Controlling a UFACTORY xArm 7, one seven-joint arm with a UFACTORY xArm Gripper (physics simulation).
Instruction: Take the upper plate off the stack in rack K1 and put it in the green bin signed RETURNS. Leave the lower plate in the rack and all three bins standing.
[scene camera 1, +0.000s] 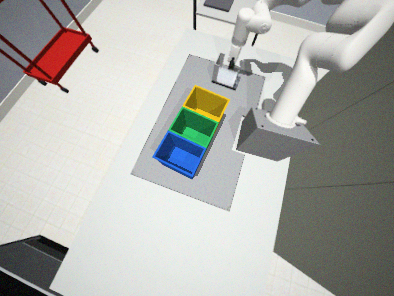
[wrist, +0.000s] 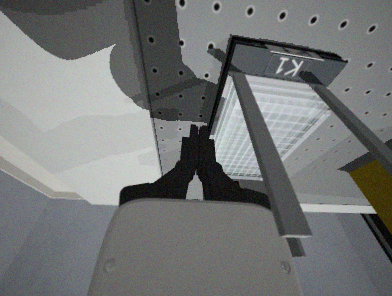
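Where they show: gripper, fingertip midpoint: (scene camera 1: 230, 67) (wrist: 197, 135); arm's base at its link origin: (scene camera 1: 279, 121).
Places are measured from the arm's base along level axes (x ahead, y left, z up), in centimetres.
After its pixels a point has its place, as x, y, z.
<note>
My gripper (scene camera 1: 231, 65) {26.9, -37.9, -15.7} (wrist: 197, 135) {26.9, -37.9, -15.7} is shut and empty. Its fingertips are beside a long side of rack K1 (scene camera 1: 223, 86) (wrist: 250, 59), left of it in the wrist view. Tall grey corner posts rise from the rack. A pale, clear gridded plate stack (scene camera 1: 226, 76) {27.9, -30.1, -15.2} (wrist: 285, 115) {23.9, -30.3, -15.5} lies in the rack; I cannot tell the upper plate from the lower one. The green bin (scene camera 1: 195, 134) {34.7, 9.5, -19.6} stands upright between the yellow bin (scene camera 1: 207, 104) {33.0, -5.8, -11.9} (wrist: 375, 185) {37.9, -6.7, -16.1} and the blue bin (scene camera 1: 181, 155) {38.1, 23.0, -19.6}. I see no plate in the green bin. The RETURNS sign cannot be read here.
The bins and rack stand on a grey perforated mat (scene camera 1: 220, 192) {13.7, 34.9, -19.8} (wrist: 300, 37) {19.2, -29.9, -19.8} on the white table (scene camera 1: 160, 225) {36.6, 57.9, -21.1}. The yellow bin is the nearest bin to the rack. The arm's grey base (scene camera 1: 272, 137) {3.3, 10.6, 3.7} stands right of the bins. A red trolley (scene camera 1: 62, 52) stands on the floor at the left.
</note>
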